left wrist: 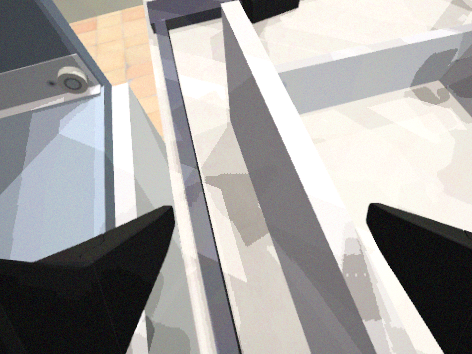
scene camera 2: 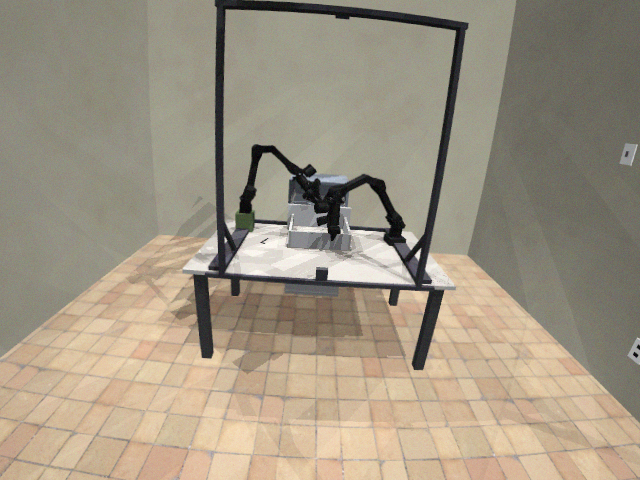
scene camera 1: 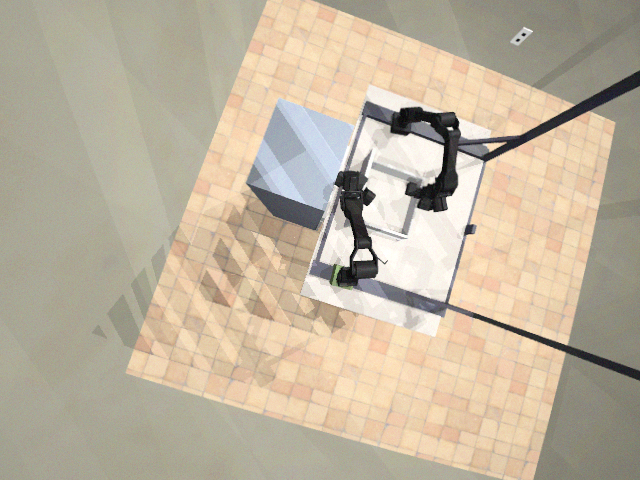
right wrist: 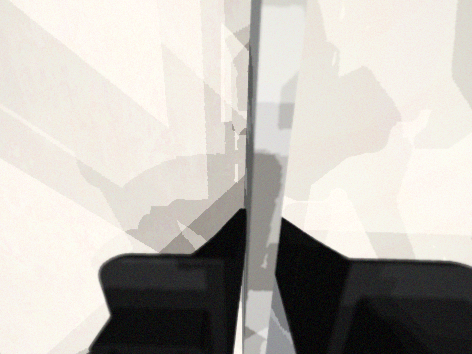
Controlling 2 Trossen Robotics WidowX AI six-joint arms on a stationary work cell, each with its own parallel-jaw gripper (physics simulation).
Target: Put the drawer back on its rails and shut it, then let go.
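Frame: origin at the left arm's base, x ahead, y right, z down, level; millimetres.
Where they show: left gripper, fingertip midpoint: (left wrist: 269, 213); right gripper, fingertip midpoint: (scene camera 2: 331, 240) (scene camera 1: 415, 197) (right wrist: 254, 214); left arm's base, link origin: (scene camera 2: 245, 211) (scene camera 1: 344, 277); right arm's base, link origin: (scene camera 2: 395, 236) (scene camera 1: 402, 121).
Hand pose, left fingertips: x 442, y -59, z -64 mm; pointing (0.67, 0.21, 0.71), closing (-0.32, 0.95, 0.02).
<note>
Things, the pixels of their top centre, and the offset from my left fingertips. "*": a spot on its surface instead. Level surfaces: height alone.
- blue-grey cabinet, top centre: (scene camera 1: 301, 153) (scene camera 2: 319, 177) dx +11, dy -269, dz -111 mm
- roller, surface spot: (left wrist: 73, 82) * dx +164, dy -105, dz +27 mm
- white table, surface height: dz +172 mm
- green block, top centre: (scene camera 1: 344, 277) (scene camera 2: 245, 211) dx -442, dy +59, dz +64 mm
- small dark hook shape, top centre: (scene camera 1: 381, 257) (scene camera 2: 266, 240) dx -300, dy +245, dz +168 mm
The light grey drawer (scene camera 1: 410, 217) (scene camera 2: 305, 240) (left wrist: 300, 160) (right wrist: 280, 75) is out of the blue-grey cabinet (scene camera 1: 299, 155) (scene camera 2: 338, 180) (left wrist: 50, 185), over the table. My right gripper (scene camera 1: 421, 196) (scene camera 2: 334, 232) (right wrist: 254, 214) is shut on the drawer's wall farther from the cabinet. My left gripper (scene camera 1: 352, 178) (left wrist: 269, 213) is open at the cabinet end; in its wrist view the drawer's taller wall runs between the fingertips, held by neither. A roller (left wrist: 73, 82) shows inside the cabinet. I cannot tell whether the drawer's bottom touches the table.
The white table (scene camera 1: 423, 268) (scene camera 2: 258, 260) has a dark edge rail on the cabinet side, between drawer and cabinet. A green block (scene camera 1: 336, 275) (scene camera 2: 244, 220) is at the left arm's base. A small dark hook shape (scene camera 1: 384, 261) (scene camera 2: 264, 241) shows over the table. A dark frame (scene camera 2: 220, 129) surrounds the cell.
</note>
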